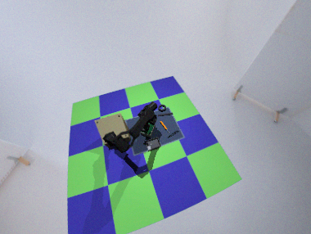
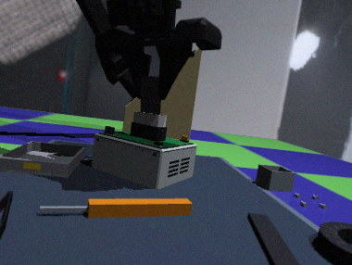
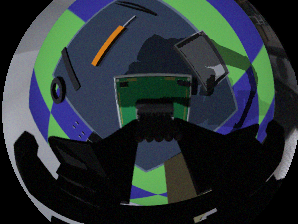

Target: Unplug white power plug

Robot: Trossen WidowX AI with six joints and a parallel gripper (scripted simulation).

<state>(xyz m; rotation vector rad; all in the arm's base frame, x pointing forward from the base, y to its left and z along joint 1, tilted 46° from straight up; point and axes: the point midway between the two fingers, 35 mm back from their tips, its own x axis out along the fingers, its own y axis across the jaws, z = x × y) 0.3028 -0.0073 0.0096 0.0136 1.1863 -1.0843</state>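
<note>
Right now my gripper tip is 20 mm above the white power plug. From my gripper tip the other things lie so: black bar 220 mm ahead, 110 mm below, 90 mm to the left; dark mat 110 mm below, 50 mm ahead.
</note>
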